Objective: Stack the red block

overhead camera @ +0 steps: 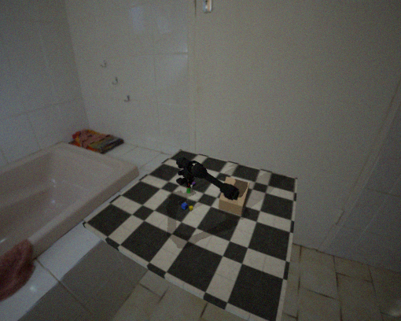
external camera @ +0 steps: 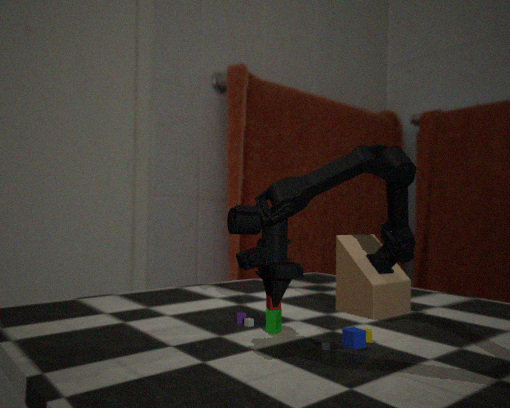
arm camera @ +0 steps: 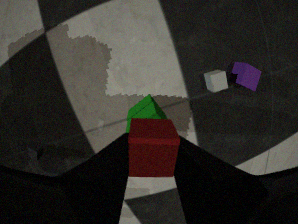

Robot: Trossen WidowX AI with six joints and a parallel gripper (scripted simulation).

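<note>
Now: gripper tip 1 cm below the red block. Round my gripper tip: purple cube 1 cm ahead, 10 cm to the right, 5 cm below; then white cube 1 cm ahead, 7 cm to the right, 5 cm below; then blue cube 7 cm behind, 17 cm to the left, 4 cm below.
</note>
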